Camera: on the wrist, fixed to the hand. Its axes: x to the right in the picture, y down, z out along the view.
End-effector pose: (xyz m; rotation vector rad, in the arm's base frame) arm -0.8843 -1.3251 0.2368 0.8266 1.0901 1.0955
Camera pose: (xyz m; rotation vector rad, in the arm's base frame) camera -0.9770 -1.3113 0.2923 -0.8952 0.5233 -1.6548
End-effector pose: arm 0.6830 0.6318 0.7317 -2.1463 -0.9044 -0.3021
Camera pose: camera 0.7372 0.5373 0.7317 -0.9311 2.5201 0.5951
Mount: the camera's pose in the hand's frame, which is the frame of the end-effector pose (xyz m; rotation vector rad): -0.0089 0.0799 -0.0735 0.0120 0.6166 3.0594
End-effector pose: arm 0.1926 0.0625 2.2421 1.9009 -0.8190 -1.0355
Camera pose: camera 0.2404 0.0574 2.3399 -0.5580 -1.6263 1.3240
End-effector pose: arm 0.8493 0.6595 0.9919 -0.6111 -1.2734 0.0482
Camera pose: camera 0.9364 0.6940 0.9363 -1.7052 1.2380 2.0438
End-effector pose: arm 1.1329 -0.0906 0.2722 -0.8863 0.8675 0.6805
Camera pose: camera 1.0389 -0.1179 0.2245 -0.8381 -1.4189 -1.7050
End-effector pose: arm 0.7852 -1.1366 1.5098 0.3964 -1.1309 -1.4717
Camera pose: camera 0.8903 -1.1471 1.5365 -0.7657 -0.1299 1.3267
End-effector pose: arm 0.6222 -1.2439 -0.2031 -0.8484 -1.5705 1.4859
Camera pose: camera 0.6874 -1.2109 -0.2839 1.7970 -0.9976 -0.8232
